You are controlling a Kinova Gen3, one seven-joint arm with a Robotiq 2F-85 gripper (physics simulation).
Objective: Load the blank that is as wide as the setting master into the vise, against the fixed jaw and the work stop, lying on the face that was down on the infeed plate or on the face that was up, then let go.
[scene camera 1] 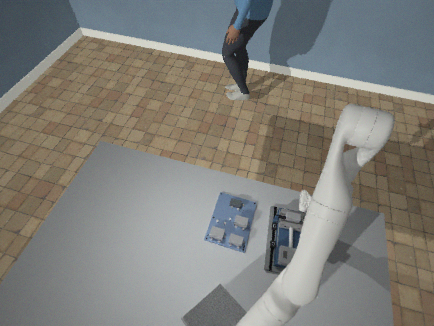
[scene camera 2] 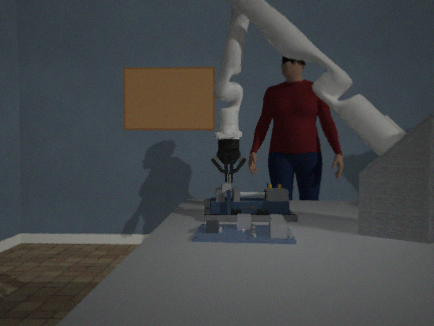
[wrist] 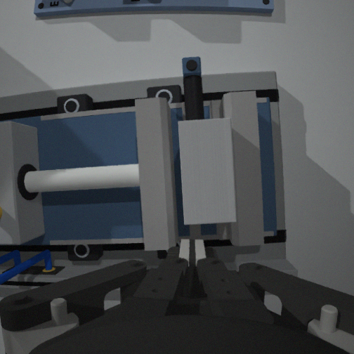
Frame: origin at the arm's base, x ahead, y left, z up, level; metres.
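Where they show: arm's base, origin of its link: [scene camera 2: 396,149].
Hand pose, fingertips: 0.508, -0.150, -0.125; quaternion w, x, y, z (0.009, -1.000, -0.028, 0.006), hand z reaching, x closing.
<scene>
Each offset is from my fingertips to the top centre of the thing, as dx, dy, dz.
A light grey blank @[+0.005, +0.052, +0.010] [wrist: 207,170] [scene camera 2: 226,187] sits in the vise @[-0.068, +0.037, -0.007] [scene camera 1: 285,255] [scene camera 2: 250,205] [wrist: 90,145], its top above the jaws. In the wrist view it is beside the fixed jaw [wrist: 246,170] at right, with a gap to the moving jaw [wrist: 155,175] at left. Its far end meets the black rod of the work stop [wrist: 193,97]. Whether it touches the fixed jaw fully is unclear. My gripper [scene camera 2: 229,180] [wrist: 191,254] is shut and empty, tips just above the vise, past the blank's near end. The blue plate @[-0.063, +0.312, -0.098] [scene camera 1: 222,206] [scene camera 2: 245,239] [wrist: 160,9] holds several light blocks and a dark block @[+0.022, +0.318, -0.073] [scene camera 1: 236,203] [scene camera 2: 212,226].
The vise's screw [wrist: 85,178] runs left from the moving jaw. A blue bent handle [wrist: 30,262] is at the lower left of the wrist view. A large grey block [scene camera 1: 215,307] [scene camera 2: 400,195] stands on the table. A person [scene camera 1: 242,50] and a person in red [scene camera 2: 295,115] stand beyond the table.
</scene>
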